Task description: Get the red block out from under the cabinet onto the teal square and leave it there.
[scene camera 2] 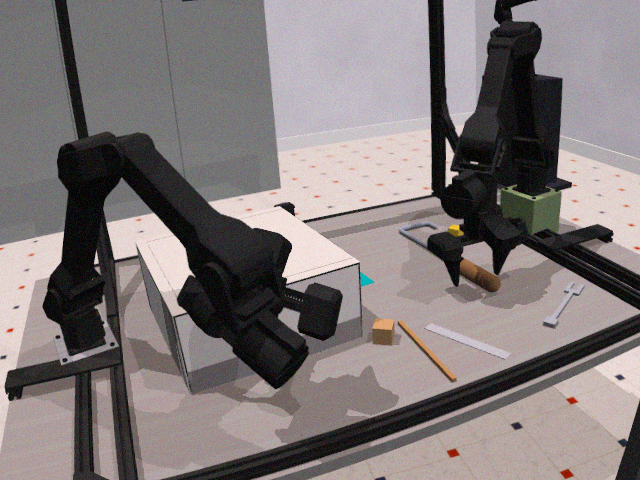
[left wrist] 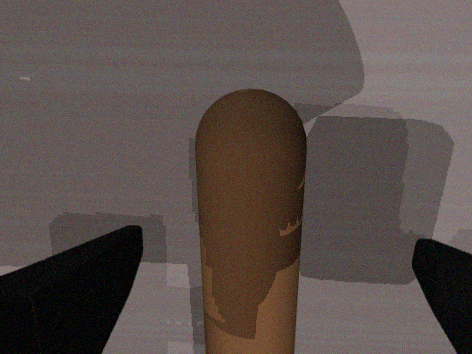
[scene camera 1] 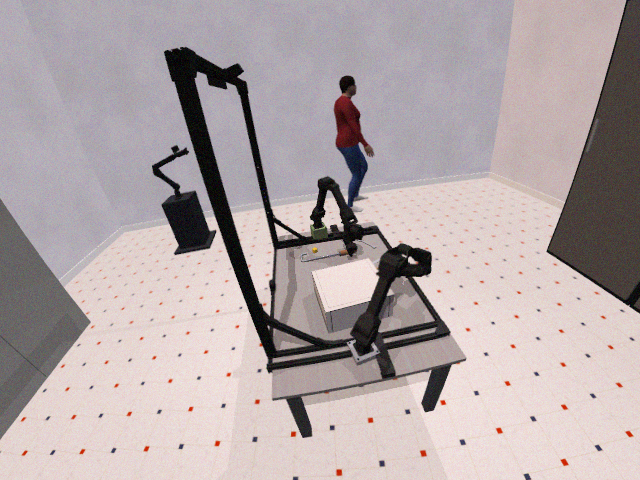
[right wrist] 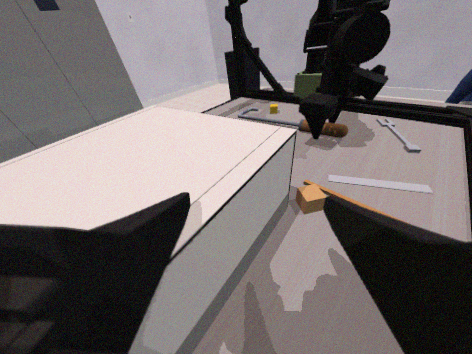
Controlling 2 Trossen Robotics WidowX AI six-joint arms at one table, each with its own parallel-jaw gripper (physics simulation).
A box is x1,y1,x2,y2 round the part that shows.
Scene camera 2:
my left gripper: [427,202,527,286]
my right gripper: [252,228,342,340]
hook tool: [399,222,500,291], on the table
